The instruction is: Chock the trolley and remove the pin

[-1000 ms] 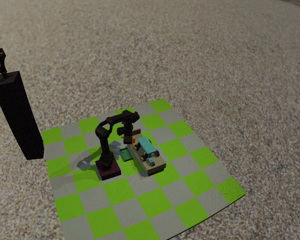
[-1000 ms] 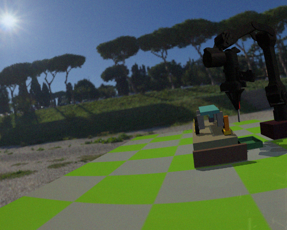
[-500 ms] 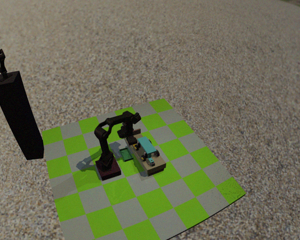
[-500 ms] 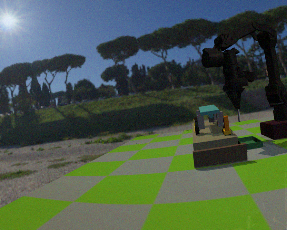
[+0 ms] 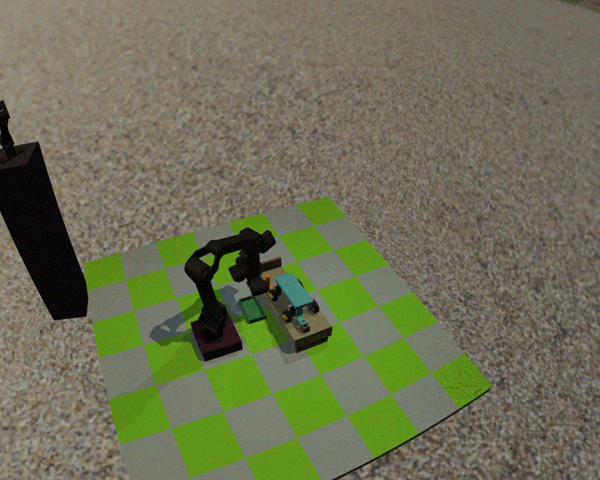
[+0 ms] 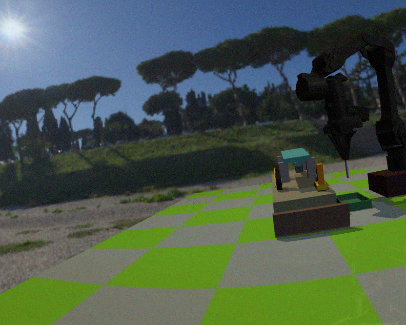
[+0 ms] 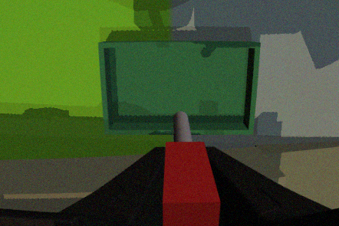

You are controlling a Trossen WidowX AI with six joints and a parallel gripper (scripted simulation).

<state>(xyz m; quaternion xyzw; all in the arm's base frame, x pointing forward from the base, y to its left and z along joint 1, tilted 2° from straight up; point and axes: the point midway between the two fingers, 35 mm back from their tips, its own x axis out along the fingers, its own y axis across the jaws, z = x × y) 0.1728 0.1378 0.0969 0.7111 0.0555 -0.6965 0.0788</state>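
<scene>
Right now my gripper tip is 13 cm above the green tray. Also, from my gripper tip: teal trolley (14 cm ahead, 6 cm to the right, 1 cm below); red-headed stop pin (right at my gripper tip); yellow chock (7 cm ahead, 4 cm below, 3 cm to the left).
</scene>
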